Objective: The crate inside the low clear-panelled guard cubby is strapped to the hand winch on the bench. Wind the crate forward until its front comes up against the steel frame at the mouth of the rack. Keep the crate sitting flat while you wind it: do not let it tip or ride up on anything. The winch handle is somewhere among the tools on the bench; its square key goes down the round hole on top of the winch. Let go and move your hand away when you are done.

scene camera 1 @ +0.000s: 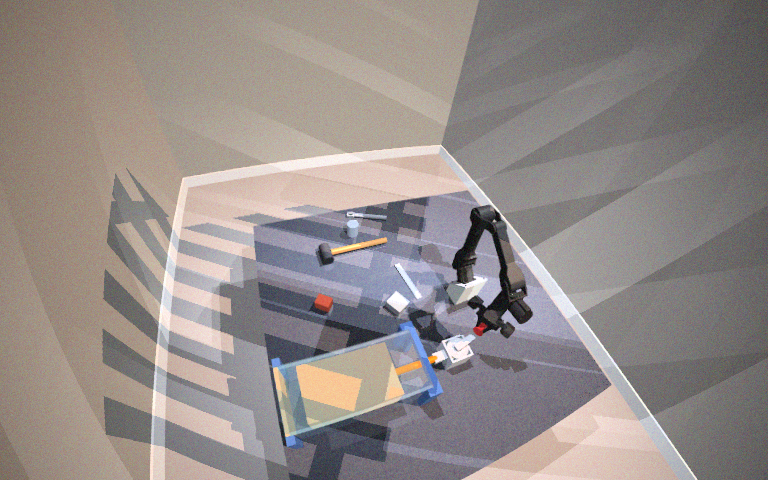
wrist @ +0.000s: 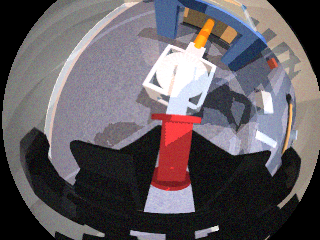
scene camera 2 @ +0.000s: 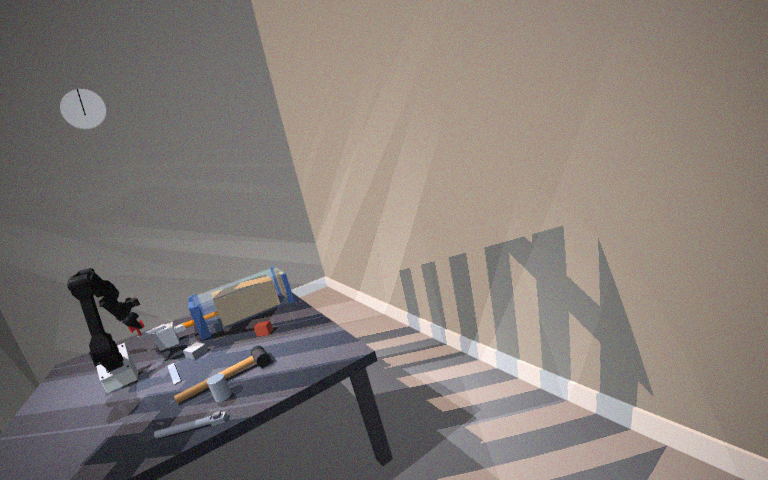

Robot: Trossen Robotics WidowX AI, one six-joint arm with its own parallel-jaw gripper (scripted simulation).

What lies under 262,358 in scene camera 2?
A hammer.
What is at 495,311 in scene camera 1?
My gripper.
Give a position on a red knob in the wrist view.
171,175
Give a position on a winch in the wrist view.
163,74
